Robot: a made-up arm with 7 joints. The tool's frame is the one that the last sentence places.
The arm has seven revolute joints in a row. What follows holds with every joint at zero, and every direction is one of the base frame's.
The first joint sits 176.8 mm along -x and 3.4 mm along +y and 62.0 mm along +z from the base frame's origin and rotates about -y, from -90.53 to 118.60 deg.
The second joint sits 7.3 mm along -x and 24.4 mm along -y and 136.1 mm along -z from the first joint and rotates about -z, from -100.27 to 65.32 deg.
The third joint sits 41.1 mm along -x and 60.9 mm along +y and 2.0 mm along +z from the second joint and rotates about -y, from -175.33 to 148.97 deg.
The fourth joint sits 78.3 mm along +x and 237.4 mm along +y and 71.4 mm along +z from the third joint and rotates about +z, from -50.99 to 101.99 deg.
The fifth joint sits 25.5 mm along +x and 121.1 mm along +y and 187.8 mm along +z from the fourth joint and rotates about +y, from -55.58 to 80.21 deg.
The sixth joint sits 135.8 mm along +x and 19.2 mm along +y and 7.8 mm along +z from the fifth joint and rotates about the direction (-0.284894, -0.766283, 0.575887), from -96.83 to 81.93 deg.
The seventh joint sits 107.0 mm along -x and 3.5 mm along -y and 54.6 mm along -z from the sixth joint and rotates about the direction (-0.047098, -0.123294, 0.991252), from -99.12 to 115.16 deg.
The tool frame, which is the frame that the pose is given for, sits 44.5 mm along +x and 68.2 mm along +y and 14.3 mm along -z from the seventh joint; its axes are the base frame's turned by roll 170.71, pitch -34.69 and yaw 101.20 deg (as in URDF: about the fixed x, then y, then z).
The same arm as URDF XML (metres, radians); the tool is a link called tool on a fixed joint. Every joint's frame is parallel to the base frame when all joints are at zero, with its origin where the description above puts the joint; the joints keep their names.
<robot name="arm">
  <link name="base"/>
  <link name="link1"/>
  <link name="link2"/>
  <link name="link3"/>
  <link name="link4"/>
  <link name="link5"/>
  <link name="link6"/>
  <link name="link7"/>
  <link name="tool"/>
  <joint name="joint 1" type="revolute">
    <parent link="base"/>
    <child link="link1"/>
    <origin xyz="-0.1768 0.0034 0.0620" rpy="0.0000 0.0000 0.0000"/>
    <axis xyz="0 -1 0"/>
    <limit lower="-1.5800" upper="2.0700"/>
  </joint>
  <joint name="joint 2" type="revolute">
    <parent link="link1"/>
    <child link="link2"/>
    <origin xyz="-0.0073 -0.0244 -0.1361" rpy="0.0000 0.0000 0.0000"/>
    <axis xyz="0 0 -1"/>
    <limit lower="-1.7500" upper="1.1400"/>
  </joint>
  <joint name="joint 3" type="revolute">
    <parent link="link2"/>
    <child link="link3"/>
    <origin xyz="-0.0411 0.0609 0.0020" rpy="0.0000 0.0000 0.0000"/>
    <axis xyz="0 -1 0"/>
    <limit lower="-3.0601" upper="2.6000"/>
  </joint>
  <joint name="joint 4" type="revolute">
    <parent link="link3"/>
    <child link="link4"/>
    <origin xyz="0.0783 0.2374 0.0714" rpy="0.0000 0.0000 0.0000"/>
    <axis xyz="0 0 1"/>
    <limit lower="-0.8899" upper="1.7801"/>
  </joint>
  <joint name="joint 5" type="revolute">
    <parent link="link4"/>
    <child link="link5"/>
    <origin xyz="0.0255 0.1211 0.1878" rpy="0.0000 0.0000 0.0000"/>
    <axis xyz="0 1 0"/>
    <limit lower="-0.9701" upper="1.3999"/>
  </joint>
  <joint name="joint 6" type="revolute">
    <parent link="link5"/>
    <child link="link6"/>
    <origin xyz="0.1358 0.0192 0.0078" rpy="0.0000 0.0000 0.0000"/>
    <axis xyz="-0.284894 -0.766283 0.575887"/>
    <limit lower="-1.6900" upper="1.4299"/>
  </joint>
  <joint name="joint 7" type="revolute">
    <parent link="link6"/>
    <child link="link7"/>
    <origin xyz="-0.1070 -0.0035 -0.0546" rpy="0.0000 0.0000 0.0000"/>
    <axis xyz="-0.047098 -0.123294 0.991252"/>
    <limit lower="-1.7300" upper="2.0099"/>
  </joint>
  <joint name="tool_joint" type="fixed">
    <parent link="link7"/>
    <child link="tool"/>
    <origin xyz="0.0445 0.0682 -0.0143" rpy="2.9795 -0.6055 1.7663"/>
  </joint>
</robot>

